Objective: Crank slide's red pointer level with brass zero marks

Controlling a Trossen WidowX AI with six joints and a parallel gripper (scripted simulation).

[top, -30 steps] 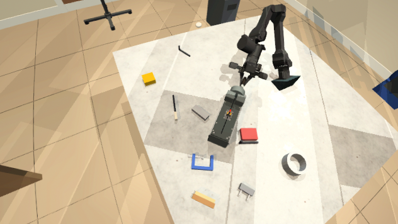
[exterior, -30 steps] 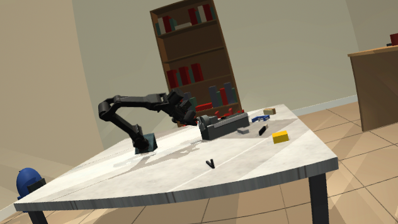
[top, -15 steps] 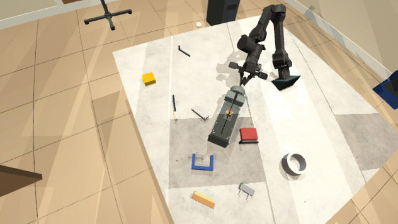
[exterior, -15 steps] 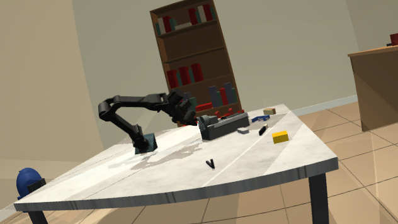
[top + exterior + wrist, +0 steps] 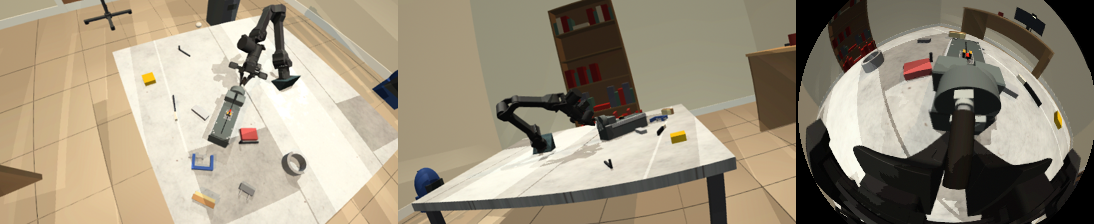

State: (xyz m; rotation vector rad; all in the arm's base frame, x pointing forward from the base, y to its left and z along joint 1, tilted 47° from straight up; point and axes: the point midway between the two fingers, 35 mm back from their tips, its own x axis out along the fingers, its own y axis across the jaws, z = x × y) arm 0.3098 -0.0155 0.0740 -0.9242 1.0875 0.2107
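Now: gripper tip 10 mm past the crank handle, 10 mm to the left of it and 30 mm below it. The rest, counted from my gripper tip: grey block (220 mm ahead, 20 mm to the right, 80 mm below); then red pointer (130 mm ahead, 80 mm to the left, 10 mm below); then red block (90 mm ahead, 200 mm to the left, 80 mm below).
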